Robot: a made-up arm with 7 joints.
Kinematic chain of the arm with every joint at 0, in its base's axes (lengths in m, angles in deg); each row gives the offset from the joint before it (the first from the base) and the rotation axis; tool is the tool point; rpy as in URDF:
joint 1: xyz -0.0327 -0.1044 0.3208 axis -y
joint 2: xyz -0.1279 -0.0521 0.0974 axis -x
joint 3: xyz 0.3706 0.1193 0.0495 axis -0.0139 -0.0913 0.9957
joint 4: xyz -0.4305 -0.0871 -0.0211 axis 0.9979 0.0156 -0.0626
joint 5: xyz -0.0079 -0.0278 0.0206 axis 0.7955 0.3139 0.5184
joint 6: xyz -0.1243 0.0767 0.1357 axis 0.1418 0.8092 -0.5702
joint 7: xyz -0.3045 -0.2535 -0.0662 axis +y
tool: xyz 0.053 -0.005 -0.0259 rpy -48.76 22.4 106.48
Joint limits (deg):
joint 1: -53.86..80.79
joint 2: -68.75..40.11
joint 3: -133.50..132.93
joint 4: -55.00..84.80
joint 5: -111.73..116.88
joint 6: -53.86..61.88
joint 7: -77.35..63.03
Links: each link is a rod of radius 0.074 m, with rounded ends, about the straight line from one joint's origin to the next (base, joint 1, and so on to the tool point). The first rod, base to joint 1, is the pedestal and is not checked.
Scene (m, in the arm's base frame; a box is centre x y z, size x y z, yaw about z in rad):
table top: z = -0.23
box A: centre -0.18 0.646 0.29 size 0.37 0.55 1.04 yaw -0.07
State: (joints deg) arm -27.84 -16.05 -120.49 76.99 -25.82 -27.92 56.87
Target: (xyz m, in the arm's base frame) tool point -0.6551 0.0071 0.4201
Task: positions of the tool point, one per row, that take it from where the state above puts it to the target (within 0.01 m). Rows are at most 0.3 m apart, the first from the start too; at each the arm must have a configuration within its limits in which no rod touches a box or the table.
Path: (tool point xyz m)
1: 0.4592 0.7338 0.4636
2: 0.3740 0.7101 0.6138
3: 0.2960 0.6412 0.7536
4: 0.2239 0.5351 0.8712
5: 0.1558 0.4020 0.9577
6: 0.0891 0.2542 1.0076
7: 0.0213 0.1038 1.0192
8: -0.2299 0.1469 0.9486
9: -0.4409 0.1423 0.8036
10: -0.5854 0.0927 0.6148
11: -0.6551 0.0071 0.4201

